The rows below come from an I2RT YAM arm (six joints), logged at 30 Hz.
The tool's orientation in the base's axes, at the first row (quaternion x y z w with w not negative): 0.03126, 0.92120, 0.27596, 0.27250
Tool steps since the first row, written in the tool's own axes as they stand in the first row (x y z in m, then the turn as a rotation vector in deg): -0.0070, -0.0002, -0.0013, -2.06, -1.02, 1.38; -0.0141, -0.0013, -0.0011, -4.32, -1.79, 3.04; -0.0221, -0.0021, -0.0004, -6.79, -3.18, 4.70; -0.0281, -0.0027, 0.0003, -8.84, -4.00, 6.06
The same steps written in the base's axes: 0.0053, -0.0023, 0.0042, 2.56, -0.61, -0.50; 0.0115, -0.0046, 0.0069, 5.41, -0.92, -0.97; 0.0188, -0.0066, 0.0099, 8.50, -1.79, -1.67; 0.0243, -0.0080, 0.0120, 11.03, -2.24, -2.05
